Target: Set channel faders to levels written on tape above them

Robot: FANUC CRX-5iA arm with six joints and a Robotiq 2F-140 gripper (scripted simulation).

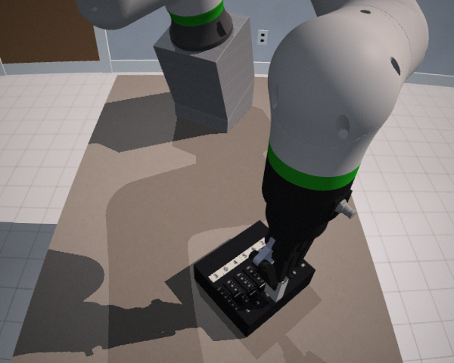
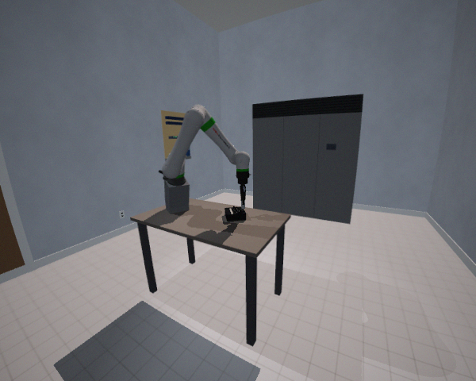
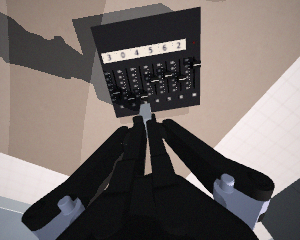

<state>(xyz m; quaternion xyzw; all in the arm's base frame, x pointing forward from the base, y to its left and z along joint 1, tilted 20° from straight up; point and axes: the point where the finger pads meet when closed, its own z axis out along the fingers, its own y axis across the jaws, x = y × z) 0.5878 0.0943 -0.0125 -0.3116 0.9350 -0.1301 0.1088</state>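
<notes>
My gripper is now 4 cm above the channel fader, 2 cm past it and 1 cm to the left of it. From my hand the other things lie so: master fader (10 cm behind, 4 cm to the left, 4 cm below).
</notes>
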